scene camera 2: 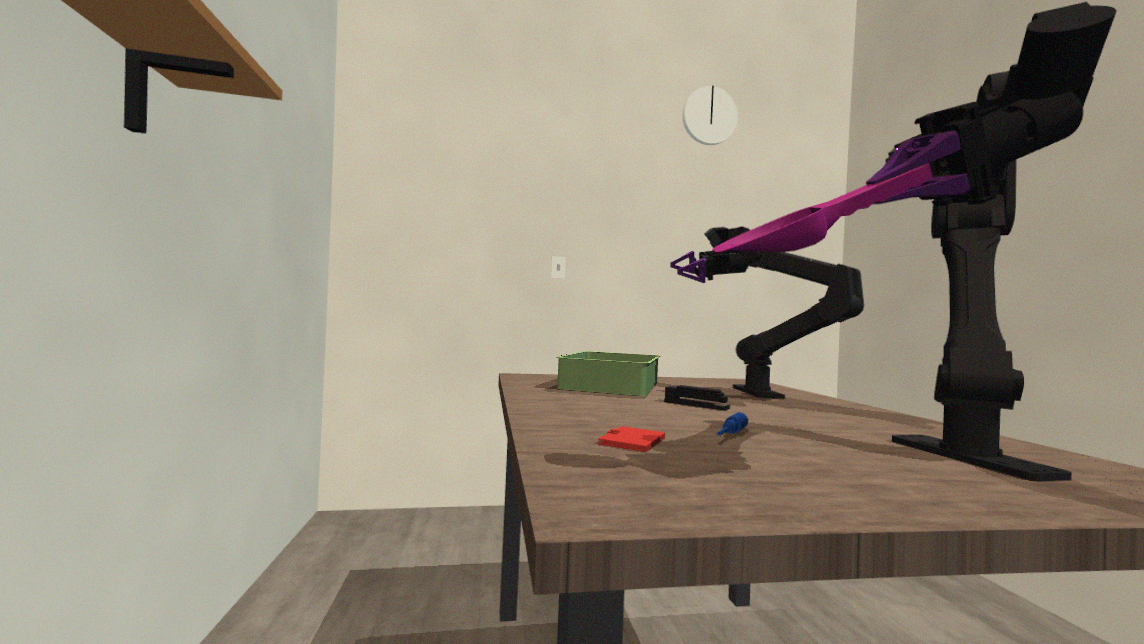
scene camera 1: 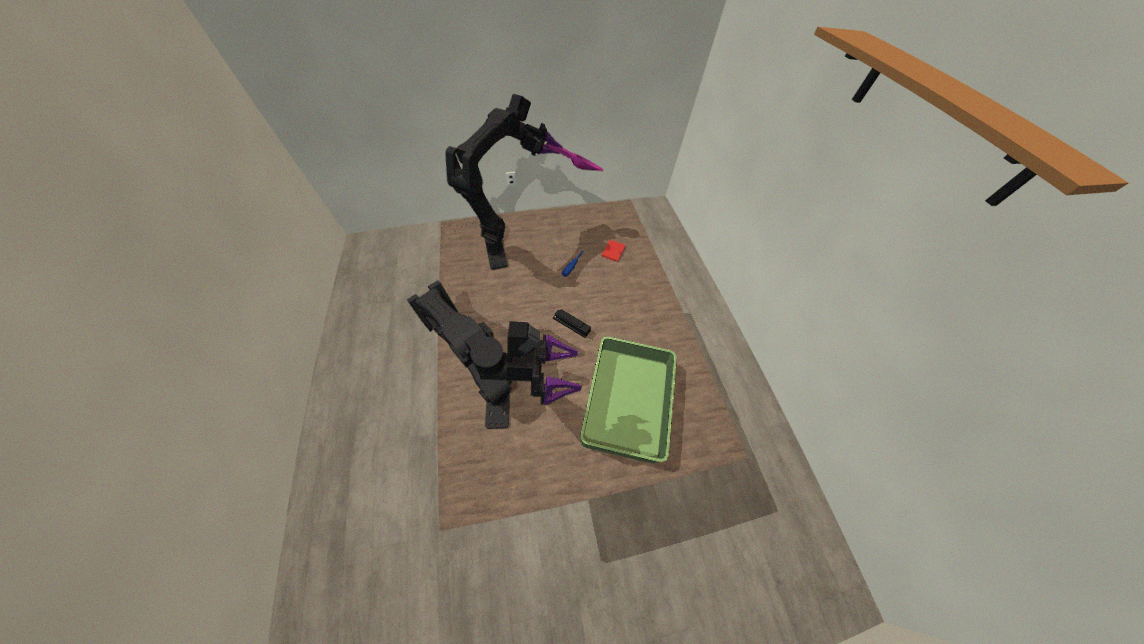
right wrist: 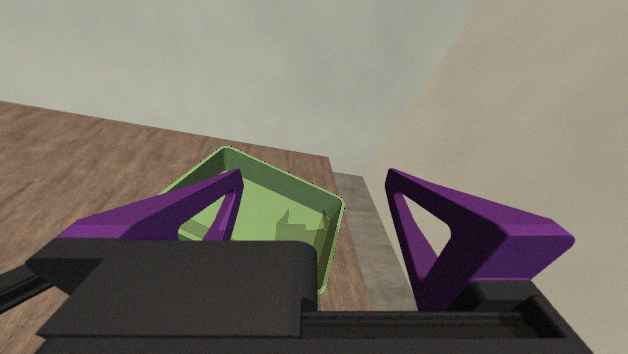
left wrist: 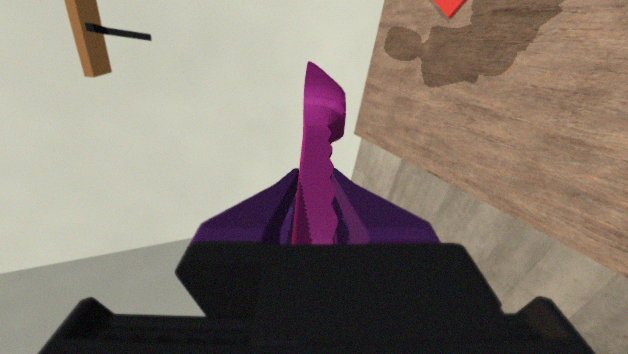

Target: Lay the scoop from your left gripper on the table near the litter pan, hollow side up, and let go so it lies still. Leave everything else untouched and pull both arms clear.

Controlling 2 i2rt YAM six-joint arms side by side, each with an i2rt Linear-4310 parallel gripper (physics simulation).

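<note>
A magenta scoop is held high above the table. My left gripper is shut on its handle. In scene camera 2 the scoop slopes down to the left, bowl end lowest. In the left wrist view the bowl is seen edge-on. My right gripper is open and empty, above the table beside the litter pan. The green litter pan stands on the table.
A black stapler-like object lies by the pan. A blue screwdriver and a flat red piece lie farther up in scene camera 1. An orange shelf is on the wall.
</note>
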